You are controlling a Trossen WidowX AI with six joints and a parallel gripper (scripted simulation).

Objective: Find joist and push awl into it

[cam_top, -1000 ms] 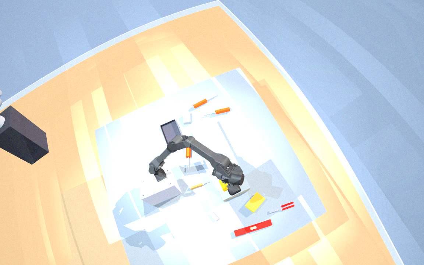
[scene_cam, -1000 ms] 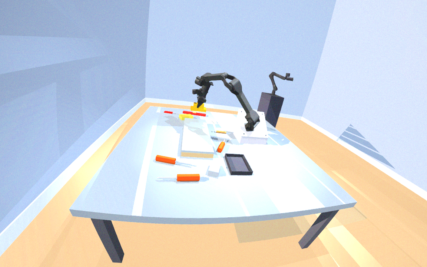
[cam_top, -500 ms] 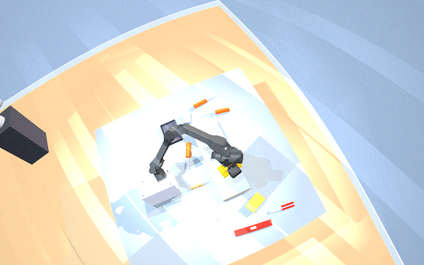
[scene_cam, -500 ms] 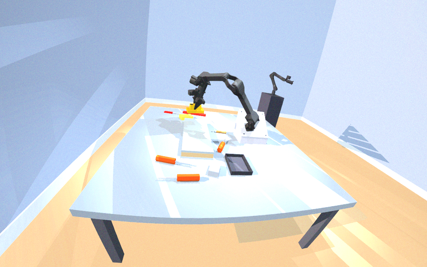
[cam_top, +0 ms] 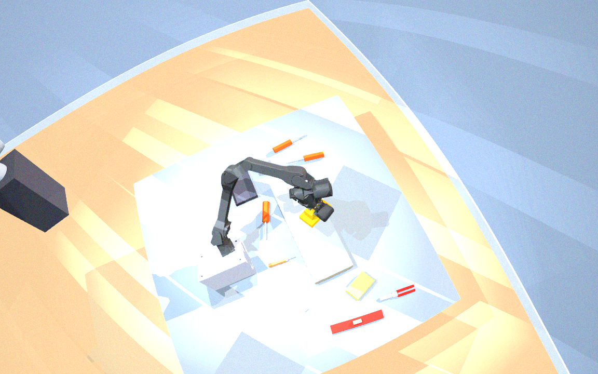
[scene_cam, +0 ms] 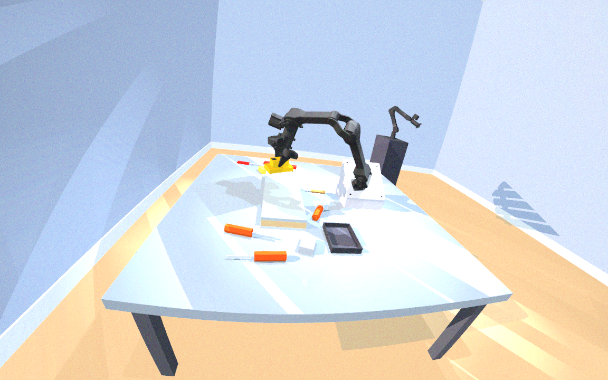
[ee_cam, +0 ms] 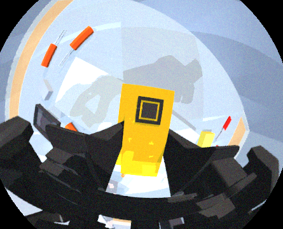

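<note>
Now: gripper tip 210 mm past the dark tray, 360 mm to the right of it and 150 mm above it. The rest, counted from my gripper tip: awl: 220 mm behind, 70 mm to the right, 160 mm below; stud finder: 10 mm ahead, 20 mm above; square light: 20 mm ahead, 10 mm to the left, 30 mm above.
</note>
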